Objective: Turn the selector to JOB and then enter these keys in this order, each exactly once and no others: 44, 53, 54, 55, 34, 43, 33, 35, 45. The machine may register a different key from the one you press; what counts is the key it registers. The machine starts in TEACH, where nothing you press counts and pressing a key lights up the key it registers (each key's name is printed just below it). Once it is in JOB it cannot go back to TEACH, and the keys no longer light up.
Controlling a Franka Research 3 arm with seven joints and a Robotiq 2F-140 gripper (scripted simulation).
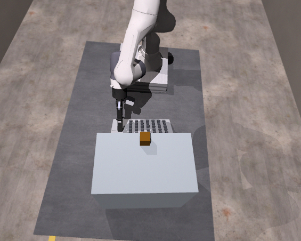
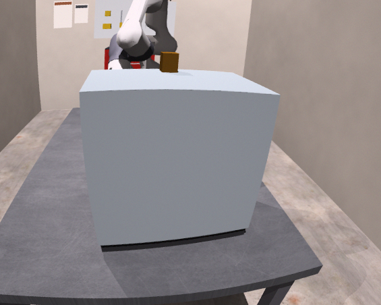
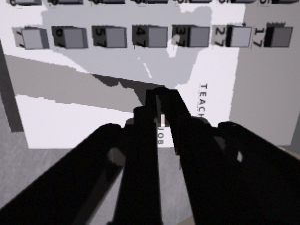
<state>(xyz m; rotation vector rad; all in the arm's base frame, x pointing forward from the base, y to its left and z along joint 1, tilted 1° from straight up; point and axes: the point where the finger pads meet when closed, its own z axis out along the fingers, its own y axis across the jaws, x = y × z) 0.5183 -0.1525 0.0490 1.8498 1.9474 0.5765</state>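
The black selector knob is 1 cm ahead of my hand and 2 cm below it.
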